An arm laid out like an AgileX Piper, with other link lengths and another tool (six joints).
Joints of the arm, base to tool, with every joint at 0 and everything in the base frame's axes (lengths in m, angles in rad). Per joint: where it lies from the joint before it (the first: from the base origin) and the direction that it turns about. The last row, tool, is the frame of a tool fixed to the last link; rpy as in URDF.
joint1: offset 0.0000 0.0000 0.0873 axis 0 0 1
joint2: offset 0.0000 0.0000 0.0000 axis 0 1 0
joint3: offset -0.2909 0.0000 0.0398 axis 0 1 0
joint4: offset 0.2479 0.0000 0.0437 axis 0.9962 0 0.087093
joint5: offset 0.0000 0.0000 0.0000 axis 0 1 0
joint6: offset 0.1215 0.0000 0.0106 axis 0.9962 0 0.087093
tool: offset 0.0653 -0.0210 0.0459 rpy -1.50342 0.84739 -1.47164
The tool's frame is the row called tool.
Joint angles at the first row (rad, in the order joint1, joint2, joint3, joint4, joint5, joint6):
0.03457, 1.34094, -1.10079, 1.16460, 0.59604, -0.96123
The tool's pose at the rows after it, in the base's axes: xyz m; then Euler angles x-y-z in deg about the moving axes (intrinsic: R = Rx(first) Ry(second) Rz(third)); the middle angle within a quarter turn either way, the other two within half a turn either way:
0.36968 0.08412 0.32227 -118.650 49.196 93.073
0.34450 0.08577 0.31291 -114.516 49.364 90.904
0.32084 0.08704 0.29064 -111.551 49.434 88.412
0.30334 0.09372 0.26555 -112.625 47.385 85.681
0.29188 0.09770 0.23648 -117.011 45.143 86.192
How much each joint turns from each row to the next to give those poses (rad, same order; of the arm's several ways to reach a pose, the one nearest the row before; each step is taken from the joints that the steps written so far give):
0.00002, -0.10815, 0.14416, 0.14437, -0.05206, -0.12214
0.00001, -0.08320, 0.12751, 0.15712, 0.00429, -0.13707
-0.00002, -0.06819, 0.15817, 0.20372, 0.01423, -0.22255
0.00004, -0.02978, 0.11274, 0.07458, 0.03552, -0.16966
-0.00004, -0.00412, 0.08222, 0.00005, 0.00919, -0.09321

